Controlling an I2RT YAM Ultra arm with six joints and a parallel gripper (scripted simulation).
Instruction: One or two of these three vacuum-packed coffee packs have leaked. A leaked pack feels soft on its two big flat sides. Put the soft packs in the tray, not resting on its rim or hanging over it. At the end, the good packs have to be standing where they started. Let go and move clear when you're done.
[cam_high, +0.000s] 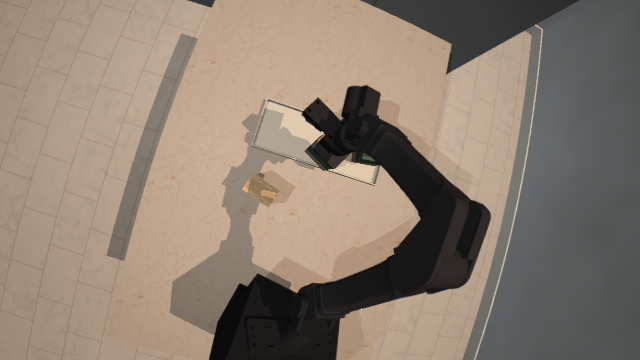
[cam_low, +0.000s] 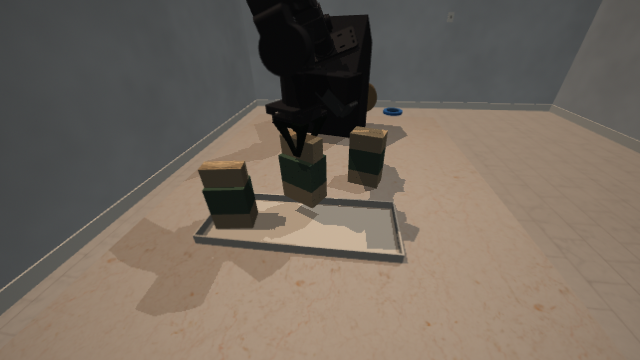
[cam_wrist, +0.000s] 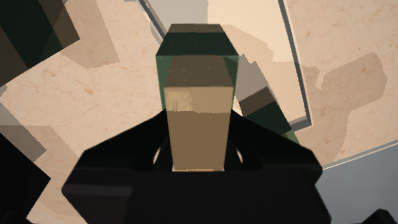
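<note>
Now: hand 4 cm short of the tray, 2 cm to the left of it and 15 cm above it.
</note>
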